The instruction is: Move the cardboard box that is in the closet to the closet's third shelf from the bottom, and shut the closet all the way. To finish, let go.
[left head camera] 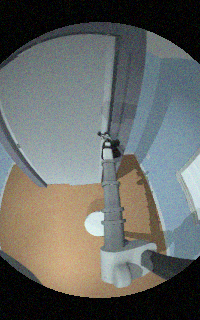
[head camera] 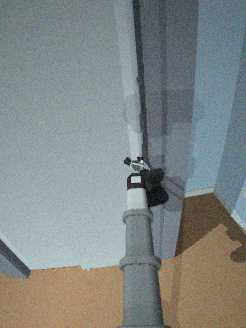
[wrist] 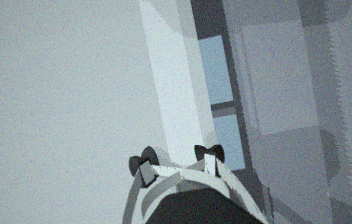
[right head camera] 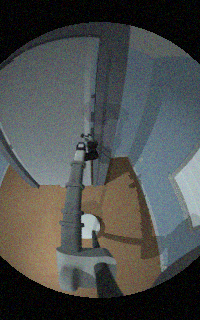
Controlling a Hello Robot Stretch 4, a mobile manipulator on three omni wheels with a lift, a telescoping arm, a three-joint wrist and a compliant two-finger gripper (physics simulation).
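Where they show: gripper, fingertip midpoint: (left head camera: 101, 132) (head camera: 131, 158) (wrist: 172, 158) (right head camera: 84, 134); robot's base, origin of the base link: (left head camera: 97, 222) (right head camera: 86, 225).
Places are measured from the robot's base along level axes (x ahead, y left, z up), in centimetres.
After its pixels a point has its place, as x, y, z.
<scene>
The closet door (head camera: 65, 125) {72.9, 26.4, 131.3} (left head camera: 55, 110) {71.6, 37.3, 134.6} (right head camera: 45, 110) {72.3, 31.6, 136.8} (wrist: 75, 100) {75.1, 9.0, 117.6} is a large pale panel. Its lighter edge strip runs alongside the grey-lilac door frame (head camera: 175, 60) {77.1, -22.6, 151.6} (left head camera: 131, 65) {77.1, -20.5, 174.1} (wrist: 280, 90) {74.6, -13.6, 114.3}. In the wrist view, blue patches show in a narrow dark gap between the door's edge and the frame, so the door looks slightly ajar. My gripper (head camera: 134, 160) {76.4, -1.3, 108.7} (left head camera: 104, 134) (right head camera: 87, 135) {76.4, -1.3, 108.7} (wrist: 172, 158) {76.4, -1.3, 108.7} is at the door's free edge, fingers partly spread with no object held, one over the panel and one near the gap. The cardboard box and the shelves do not show.
The left frame post (head camera: 11, 261) {61.0, 106.8, 28.4} stands at the door's other side. A blue wall (head camera: 215, 110) {158.8, -83.8, 105.0} is to the right, with a bright window (left head camera: 194, 175) {23.8, -117.6, 100.8} (right head camera: 192, 185) {14.6, -118.8, 101.5} farther along. A white round object (left head camera: 94, 223) {-0.7, 5.1, 18.8} (right head camera: 90, 226) {-1.4, -7.2, 18.5} is low beside my arm, over the orange-brown floor (head camera: 65, 295) {47.8, 65.1, -3.1}.
</scene>
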